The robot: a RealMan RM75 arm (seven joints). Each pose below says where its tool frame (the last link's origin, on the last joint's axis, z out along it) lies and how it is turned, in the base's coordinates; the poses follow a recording.
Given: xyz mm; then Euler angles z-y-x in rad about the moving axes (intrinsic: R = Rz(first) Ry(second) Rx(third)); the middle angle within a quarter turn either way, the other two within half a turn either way.
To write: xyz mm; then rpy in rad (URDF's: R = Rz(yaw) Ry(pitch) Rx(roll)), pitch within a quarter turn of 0, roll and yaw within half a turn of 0. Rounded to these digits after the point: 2 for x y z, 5 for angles.
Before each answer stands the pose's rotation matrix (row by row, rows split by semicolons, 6 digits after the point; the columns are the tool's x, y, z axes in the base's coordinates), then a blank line. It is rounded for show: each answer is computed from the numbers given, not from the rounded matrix.
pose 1, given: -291.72 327.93 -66.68 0.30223 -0.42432 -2.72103
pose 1, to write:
0.870013 0.432181 0.237268; 0.271254 -0.821453 0.501634; 0.411701 -0.372068 -0.831906

-291.72 327.93 -66.68 -2.72103 -0.42432 0.30223
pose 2, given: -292.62 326.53 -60.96 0.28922 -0.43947 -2.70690
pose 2, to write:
0.867391 0.430413 0.249756; 0.258104 -0.818227 0.513699; 0.425460 -0.381115 -0.820814

-292.62 326.53 -60.96 -2.70690 -0.43947 0.28922
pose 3, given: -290.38 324.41 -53.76 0.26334 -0.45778 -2.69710
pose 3, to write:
0.866111 0.418503 0.273325; 0.233505 -0.822236 0.519042; 0.441958 -0.385725 -0.809870

-290.38 324.41 -53.76 -2.69710 -0.45778 0.26334
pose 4, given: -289.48 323.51 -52.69 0.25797 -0.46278 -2.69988
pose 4, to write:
0.865205 0.415164 0.281174; 0.228284 -0.825418 0.516306; 0.446437 -0.382523 -0.808931

-289.48 323.51 -52.69 -2.69988 -0.46278 0.25797
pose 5, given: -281.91 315.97 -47.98 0.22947 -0.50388 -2.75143
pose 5, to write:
0.852761 0.389191 0.348324; 0.199192 -0.858834 0.471940; 0.482827 -0.333069 -0.809903

-281.91 315.97 -47.98 -2.75143 -0.50388 0.22947
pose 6, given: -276.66 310.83 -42.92 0.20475 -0.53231 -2.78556
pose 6, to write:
0.843639 0.363778 0.394891; 0.175190 -0.881741 0.437997; 0.507525 -0.300331 -0.807601

-276.66 310.83 -42.92 -2.78556 -0.53231 0.20475
